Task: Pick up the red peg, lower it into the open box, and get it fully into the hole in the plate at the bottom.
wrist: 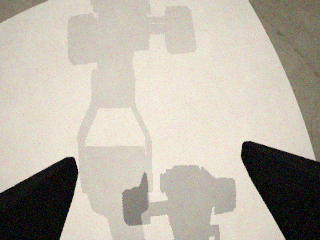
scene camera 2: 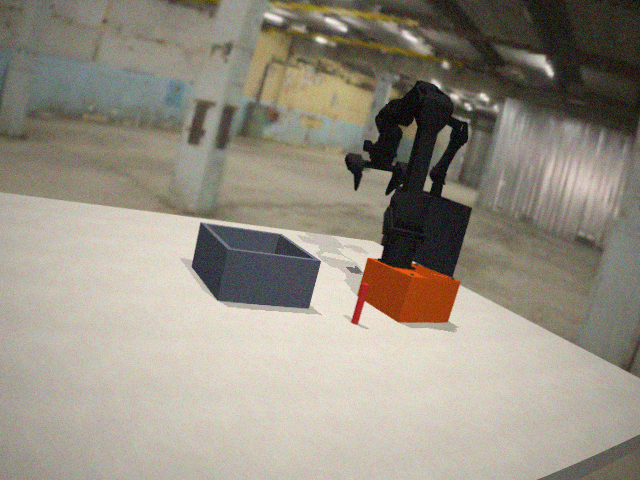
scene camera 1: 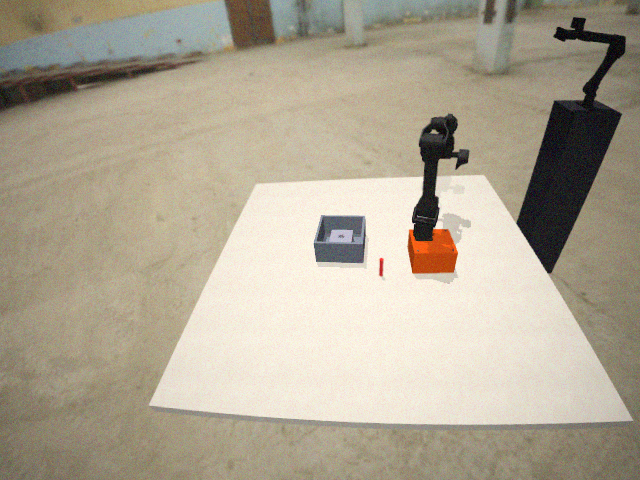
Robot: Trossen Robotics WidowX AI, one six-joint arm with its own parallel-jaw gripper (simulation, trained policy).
Note:
I see my gripper (scene camera 2: 370, 192) and a grey box (scene camera 1: 343, 252).
My gripper also shows in the wrist view (wrist: 160, 158). The wrist view does not show the grey box: it is out of frame.

